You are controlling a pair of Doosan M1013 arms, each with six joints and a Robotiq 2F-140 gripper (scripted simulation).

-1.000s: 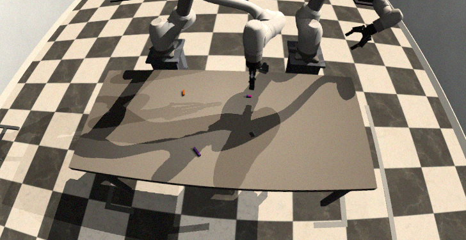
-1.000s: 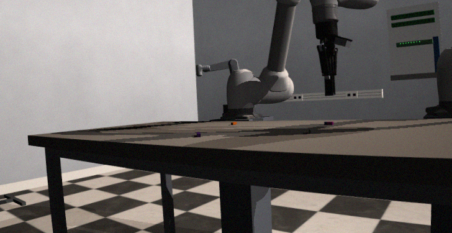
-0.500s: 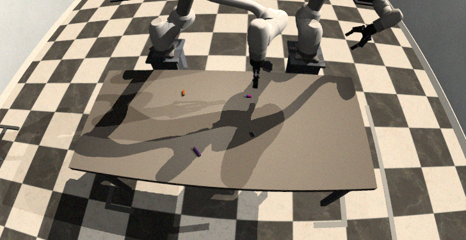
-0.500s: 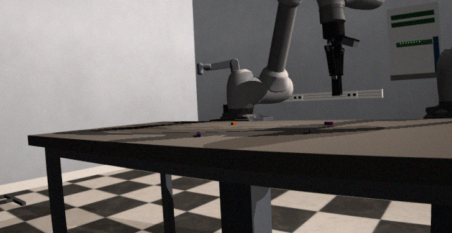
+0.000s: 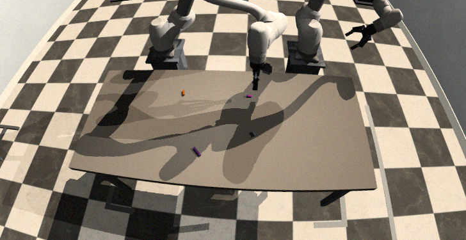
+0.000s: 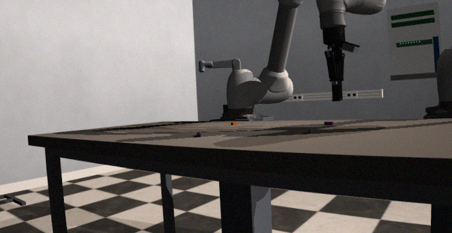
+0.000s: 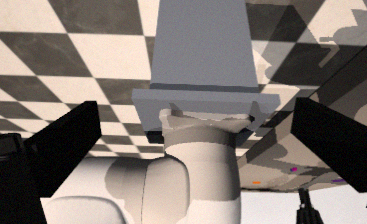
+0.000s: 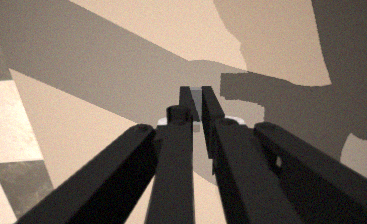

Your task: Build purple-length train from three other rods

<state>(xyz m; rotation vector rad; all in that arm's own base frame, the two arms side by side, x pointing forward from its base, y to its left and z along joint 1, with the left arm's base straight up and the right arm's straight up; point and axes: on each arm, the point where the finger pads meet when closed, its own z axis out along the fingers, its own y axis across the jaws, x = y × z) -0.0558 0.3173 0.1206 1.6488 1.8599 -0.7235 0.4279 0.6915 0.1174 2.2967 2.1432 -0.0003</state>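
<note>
Now: right hand 3 cm to the left of the magenta rod and 11 cm above it. From my right hand the other things lie so: blue rod: 5 cm to the right, 11 cm below; then purple rod: 38 cm ahead, 31 cm to the right, 11 cm below; then orange rod: 2 cm behind, 45 cm to the right, 11 cm below.
</note>
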